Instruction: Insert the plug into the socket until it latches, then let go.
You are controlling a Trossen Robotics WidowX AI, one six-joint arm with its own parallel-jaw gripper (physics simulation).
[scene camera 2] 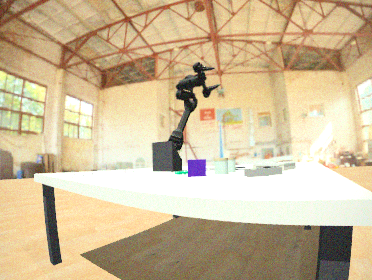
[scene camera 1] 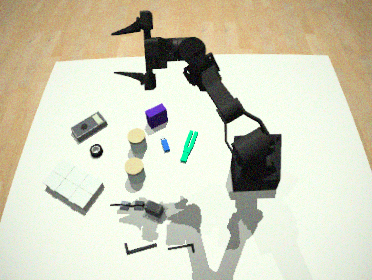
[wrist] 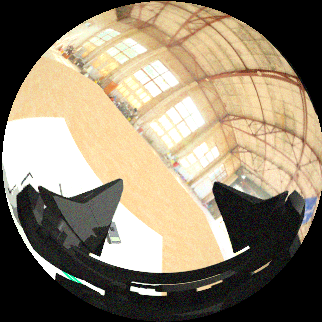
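Observation:
My gripper's open and it's holding nothing, and you'd find it in the wrist view too. There's also a white tray I can see.

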